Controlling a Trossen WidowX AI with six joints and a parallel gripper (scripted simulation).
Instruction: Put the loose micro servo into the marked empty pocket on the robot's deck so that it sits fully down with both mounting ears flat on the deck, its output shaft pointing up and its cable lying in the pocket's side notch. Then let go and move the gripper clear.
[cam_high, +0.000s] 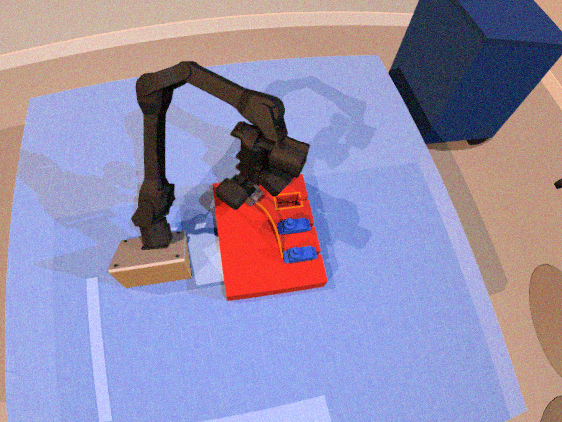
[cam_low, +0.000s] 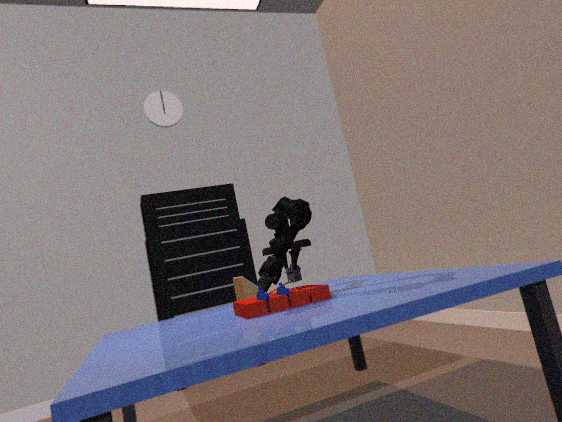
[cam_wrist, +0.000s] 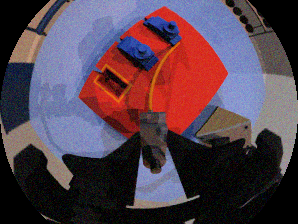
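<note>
The red deck is 100 mm below my gripper tip and 80 mm to the right of it.
</note>
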